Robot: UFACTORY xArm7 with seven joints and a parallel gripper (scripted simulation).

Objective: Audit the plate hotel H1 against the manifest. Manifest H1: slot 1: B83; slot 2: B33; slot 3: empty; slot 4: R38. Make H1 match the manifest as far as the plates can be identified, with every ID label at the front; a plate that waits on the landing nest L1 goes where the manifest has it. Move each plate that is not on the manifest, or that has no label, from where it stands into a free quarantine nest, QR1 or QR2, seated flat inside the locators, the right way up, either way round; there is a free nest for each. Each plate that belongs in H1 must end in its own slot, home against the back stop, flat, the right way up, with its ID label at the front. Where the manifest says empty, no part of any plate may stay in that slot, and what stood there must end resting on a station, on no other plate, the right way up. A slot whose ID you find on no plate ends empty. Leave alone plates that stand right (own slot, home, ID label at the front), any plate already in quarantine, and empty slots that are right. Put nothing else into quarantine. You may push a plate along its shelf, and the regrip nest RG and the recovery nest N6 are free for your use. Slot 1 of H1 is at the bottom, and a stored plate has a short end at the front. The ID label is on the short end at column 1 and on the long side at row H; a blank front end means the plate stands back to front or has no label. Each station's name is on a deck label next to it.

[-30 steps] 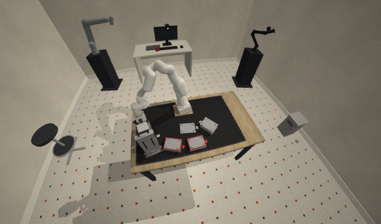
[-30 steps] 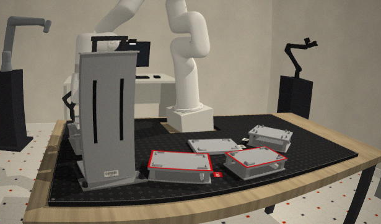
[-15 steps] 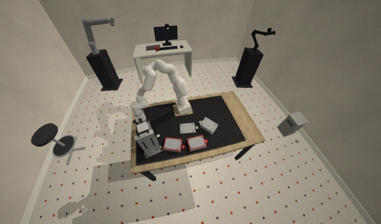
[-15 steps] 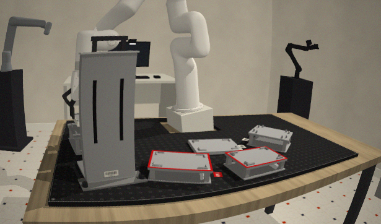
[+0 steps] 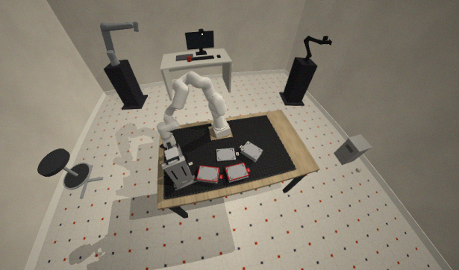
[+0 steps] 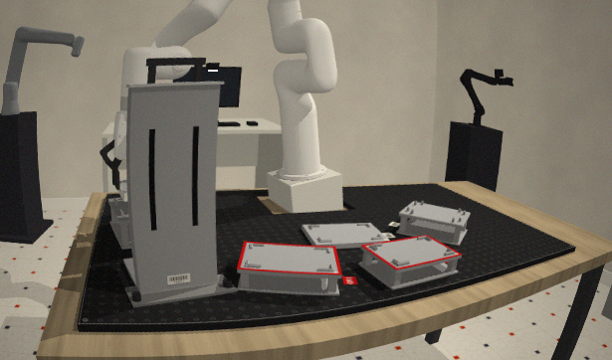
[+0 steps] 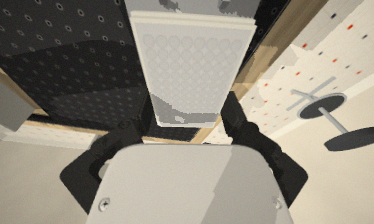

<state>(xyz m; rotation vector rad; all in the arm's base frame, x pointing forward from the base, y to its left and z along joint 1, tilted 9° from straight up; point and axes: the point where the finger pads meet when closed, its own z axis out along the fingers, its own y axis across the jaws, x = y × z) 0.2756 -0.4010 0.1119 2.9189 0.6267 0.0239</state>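
Right now my hand is 1 cm short of the regrip nest RG and 6 cm above it. The rest, counted from my hand: black plate: 18 cm ahead, 8 cm to the left, 6 cm above; then RG deck label: 9 cm behind, 4 cm to the right, 11 cm below; then H1 deck label: 9 cm ahead, 15 cm to the left, 11 cm below.
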